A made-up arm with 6 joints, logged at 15 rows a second.
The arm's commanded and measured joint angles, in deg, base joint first. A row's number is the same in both.
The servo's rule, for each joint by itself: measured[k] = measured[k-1] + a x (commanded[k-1-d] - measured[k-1]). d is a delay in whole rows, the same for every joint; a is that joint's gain. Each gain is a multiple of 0.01, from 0.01 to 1. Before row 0 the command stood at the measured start. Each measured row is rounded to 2 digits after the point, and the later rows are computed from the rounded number. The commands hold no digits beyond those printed.
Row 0, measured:
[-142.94 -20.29 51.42 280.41 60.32 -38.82]
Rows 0 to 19, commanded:
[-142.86 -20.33 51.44 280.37 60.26 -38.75]
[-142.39 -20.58 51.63 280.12 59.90 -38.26]
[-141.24 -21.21 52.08 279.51 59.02 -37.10]
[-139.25 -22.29 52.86 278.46 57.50 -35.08]
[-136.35 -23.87 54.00 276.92 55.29 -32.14]
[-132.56 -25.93 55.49 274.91 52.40 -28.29]
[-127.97 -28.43 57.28 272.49 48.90 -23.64]
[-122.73 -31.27 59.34 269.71 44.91 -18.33]
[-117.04 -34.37 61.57 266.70 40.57 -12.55]
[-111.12 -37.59 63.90 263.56 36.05 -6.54]
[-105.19 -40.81 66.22 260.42 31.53 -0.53]
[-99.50 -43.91 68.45 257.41 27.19 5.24]
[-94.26 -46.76 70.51 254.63 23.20 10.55]
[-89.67 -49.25 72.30 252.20 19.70 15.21]
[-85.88 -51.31 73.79 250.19 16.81 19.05]
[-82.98 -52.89 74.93 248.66 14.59 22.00]
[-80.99 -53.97 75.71 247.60 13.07 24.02]
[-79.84 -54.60 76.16 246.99 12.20 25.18]
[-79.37 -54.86 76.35 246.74 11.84 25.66]
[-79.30 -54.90 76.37 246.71 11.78 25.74]
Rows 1 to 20, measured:
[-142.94 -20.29 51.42 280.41 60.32 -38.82]
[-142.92 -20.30 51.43 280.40 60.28 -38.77]
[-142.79 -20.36 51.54 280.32 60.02 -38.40]
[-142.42 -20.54 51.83 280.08 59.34 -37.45]
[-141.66 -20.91 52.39 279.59 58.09 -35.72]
[-140.39 -21.53 53.26 278.79 56.19 -33.11]
[-138.51 -22.45 54.46 277.63 53.61 -29.59]
[-135.98 -23.71 55.98 276.09 50.41 -25.25]
[-132.80 -25.30 57.79 274.18 46.67 -20.20]
[-129.02 -27.20 59.83 271.94 42.52 -14.62]
[-124.72 -29.38 62.03 269.43 38.12 -8.72]
[-120.03 -31.78 64.29 266.73 33.64 -2.74]
[-115.10 -34.33 66.54 263.93 29.25 3.09]
[-110.10 -36.94 68.68 261.14 25.14 8.54]
[-105.20 -39.53 70.63 258.46 21.44 13.41]
[-100.56 -42.00 72.34 255.98 18.29 17.53]
[-96.34 -44.29 73.74 253.78 15.77 20.79]
[-92.66 -46.32 74.80 251.93 13.93 23.15]
[-89.58 -48.06 75.53 250.45 12.75 24.63]
[-87.13 -49.49 75.97 249.34 12.13 25.38]
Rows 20 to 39, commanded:
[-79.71 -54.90 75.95 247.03 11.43 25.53]
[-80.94 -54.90 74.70 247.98 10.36 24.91]
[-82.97 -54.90 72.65 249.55 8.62 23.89]
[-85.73 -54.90 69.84 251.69 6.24 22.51]
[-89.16 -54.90 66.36 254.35 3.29 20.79]
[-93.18 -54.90 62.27 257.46 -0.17 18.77]
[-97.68 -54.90 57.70 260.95 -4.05 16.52]
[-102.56 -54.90 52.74 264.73 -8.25 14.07]
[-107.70 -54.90 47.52 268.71 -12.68 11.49]
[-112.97 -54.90 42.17 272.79 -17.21 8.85]
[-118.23 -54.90 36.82 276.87 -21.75 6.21]
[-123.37 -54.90 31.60 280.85 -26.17 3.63]
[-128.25 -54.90 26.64 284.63 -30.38 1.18]
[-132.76 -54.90 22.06 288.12 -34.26 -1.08]
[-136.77 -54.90 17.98 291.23 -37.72 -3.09]
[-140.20 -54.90 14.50 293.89 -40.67 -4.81]
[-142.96 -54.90 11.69 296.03 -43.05 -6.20]
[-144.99 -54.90 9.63 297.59 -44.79 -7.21]
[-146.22 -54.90 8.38 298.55 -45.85 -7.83]
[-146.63 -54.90 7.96 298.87 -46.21 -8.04]
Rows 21 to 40, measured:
[-85.25 -50.63 76.19 248.55 11.89 25.64]
[-83.92 -51.53 76.06 248.09 11.58 25.56]
[-83.20 -52.24 75.33 248.06 10.75 25.09]
[-83.14 -52.80 73.88 248.51 9.30 24.21]
[-83.76 -53.24 71.70 249.46 7.22 22.97]
[-85.06 -53.59 68.82 250.93 4.55 21.38]
[-87.01 -53.87 65.28 252.89 1.34 19.47]
[-89.57 -54.09 61.19 255.31 -2.33 17.32]
[-92.69 -54.26 56.63 258.14 -6.36 14.95]
[-96.29 -54.39 51.71 261.31 -10.66 12.42]
[-100.29 -54.50 46.56 264.75 -15.11 9.81]
[-104.60 -54.58 41.30 268.39 -19.63 7.18]
[-109.10 -54.65 36.06 272.13 -24.08 4.59]
[-113.70 -54.70 30.97 275.88 -28.36 2.10]
[-118.27 -54.74 26.16 279.55 -32.37 -0.22]
[-122.71 -54.77 21.74 283.05 -36.01 -2.32]
[-126.91 -54.80 17.83 286.30 -39.18 -4.14]
[-130.76 -54.82 14.51 289.22 -41.81 -5.64]
[-134.18 -54.84 11.87 291.73 -43.84 -6.79]
[-137.07 -54.85 9.99 293.78 -45.21 -7.55]

